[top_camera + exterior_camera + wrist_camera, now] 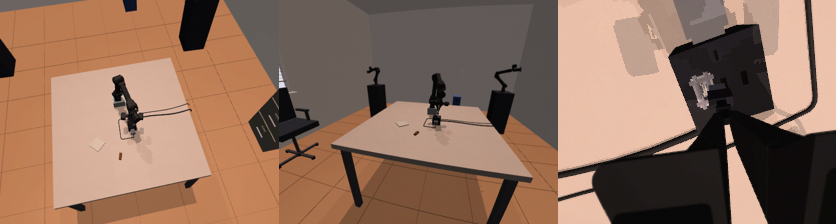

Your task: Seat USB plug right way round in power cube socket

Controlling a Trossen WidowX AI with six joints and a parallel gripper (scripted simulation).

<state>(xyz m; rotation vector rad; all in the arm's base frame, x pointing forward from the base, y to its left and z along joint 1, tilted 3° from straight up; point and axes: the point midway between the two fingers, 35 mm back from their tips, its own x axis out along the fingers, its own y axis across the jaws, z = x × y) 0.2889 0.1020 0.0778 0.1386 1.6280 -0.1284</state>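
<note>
Right now my gripper tip is 2 cm above the dark USB plug. Also, from my gripper tip: white flat pad 11 cm ahead, 34 cm to the right, 13 cm below; then small brown block 26 cm ahead, 15 cm to the right, 13 cm below; then metal socket frame 1 cm to the left, 7 cm below.
</note>
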